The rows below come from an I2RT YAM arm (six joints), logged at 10 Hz.
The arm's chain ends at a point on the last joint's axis. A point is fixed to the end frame.
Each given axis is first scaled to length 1.
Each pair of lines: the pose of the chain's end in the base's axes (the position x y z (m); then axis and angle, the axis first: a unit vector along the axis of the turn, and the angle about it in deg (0 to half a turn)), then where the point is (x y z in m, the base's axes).
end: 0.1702 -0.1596 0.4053 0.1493 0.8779 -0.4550 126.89
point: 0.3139 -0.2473 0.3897
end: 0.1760 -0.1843 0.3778 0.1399 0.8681 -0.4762 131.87
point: 0.3139 -0.2791 0.3539
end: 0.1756 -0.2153 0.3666 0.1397 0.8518 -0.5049 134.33
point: 0.3083 -0.3174 0.3432
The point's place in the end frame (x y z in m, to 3 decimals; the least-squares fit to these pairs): -0.055 0.035 0.156
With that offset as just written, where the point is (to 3 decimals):
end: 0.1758 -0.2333 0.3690 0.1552 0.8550 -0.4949 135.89
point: 0.305 -0.338 0.341
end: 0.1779 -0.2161 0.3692 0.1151 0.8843 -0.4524 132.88
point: 0.319 -0.303 0.337
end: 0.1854 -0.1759 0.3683 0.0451 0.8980 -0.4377 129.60
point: 0.337 -0.243 0.336
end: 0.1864 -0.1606 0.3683 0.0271 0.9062 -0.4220 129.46
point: 0.340 -0.221 0.333
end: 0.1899 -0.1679 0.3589 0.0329 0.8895 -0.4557 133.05
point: 0.338 -0.240 0.321
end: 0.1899 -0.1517 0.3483 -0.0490 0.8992 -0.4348 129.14
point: 0.348 -0.199 0.311
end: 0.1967 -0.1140 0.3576 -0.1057 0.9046 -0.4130 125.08
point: 0.360 -0.140 0.323
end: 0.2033 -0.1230 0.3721 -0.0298 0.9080 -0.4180 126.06
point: 0.364 -0.167 0.341
